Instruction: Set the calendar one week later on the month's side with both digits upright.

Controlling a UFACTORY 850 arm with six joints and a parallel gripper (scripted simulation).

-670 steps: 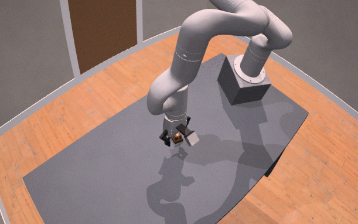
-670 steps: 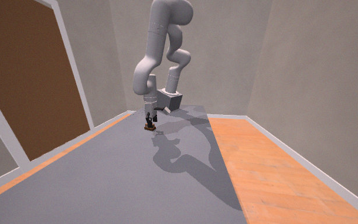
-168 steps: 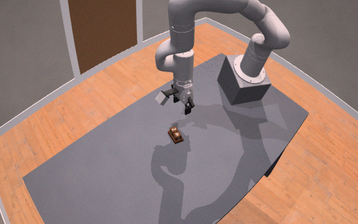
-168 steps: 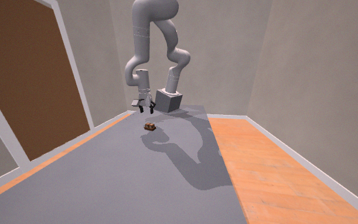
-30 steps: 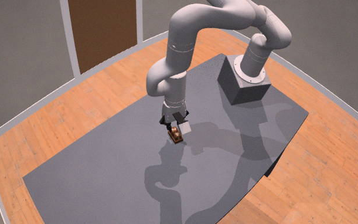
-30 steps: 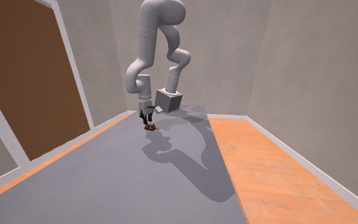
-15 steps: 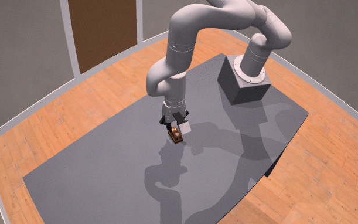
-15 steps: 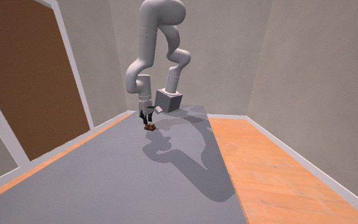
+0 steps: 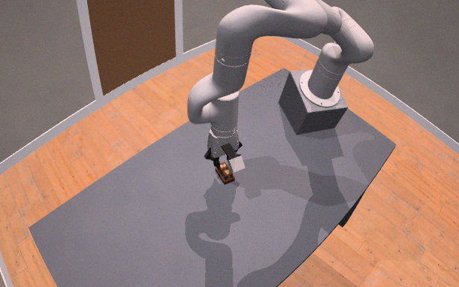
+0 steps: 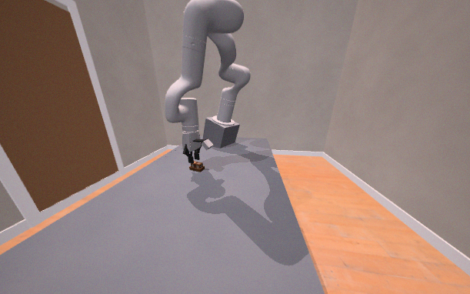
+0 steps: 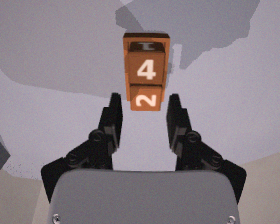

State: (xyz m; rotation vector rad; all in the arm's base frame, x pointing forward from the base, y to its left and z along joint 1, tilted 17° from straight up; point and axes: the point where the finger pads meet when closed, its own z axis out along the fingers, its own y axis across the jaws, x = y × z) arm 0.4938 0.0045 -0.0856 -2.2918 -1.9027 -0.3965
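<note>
The number cube lies 40 mm below my hand. From my hand the other things lie so: brown wooden calendar tray (60 mm below, 20 mm to the left).
</note>
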